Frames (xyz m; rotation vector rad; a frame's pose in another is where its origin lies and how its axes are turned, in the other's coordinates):
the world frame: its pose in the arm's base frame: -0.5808 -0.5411 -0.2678 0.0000 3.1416 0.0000
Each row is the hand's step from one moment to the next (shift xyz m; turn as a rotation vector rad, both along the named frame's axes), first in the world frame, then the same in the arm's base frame.
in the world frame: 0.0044 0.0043 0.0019 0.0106 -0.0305 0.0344
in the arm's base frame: -0.0044 0.0043 -0.0019 -0.0106 -0.0305 -0.0344
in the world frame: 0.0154 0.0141 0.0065 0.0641 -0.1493 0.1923
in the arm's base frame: -0.0154 0.0141 -0.0065 -0.0641 -0.1493 -0.1923
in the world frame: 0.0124 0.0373 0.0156 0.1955 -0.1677 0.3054
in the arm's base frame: -0.0124 0.0373 -0.0156 -0.1955 -0.1677 -0.3054
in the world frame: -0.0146 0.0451 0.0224 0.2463 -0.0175 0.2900
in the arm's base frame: 0.0146 0.0451 -0.0224 -0.2463 -0.0175 -0.2900
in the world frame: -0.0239 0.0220 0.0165 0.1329 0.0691 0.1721
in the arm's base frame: 0.0239 0.0220 -0.0165 -0.1329 0.0691 -0.1721
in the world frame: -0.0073 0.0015 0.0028 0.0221 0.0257 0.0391
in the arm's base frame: 0.0073 0.0015 -0.0028 -0.0221 0.0257 -0.0391
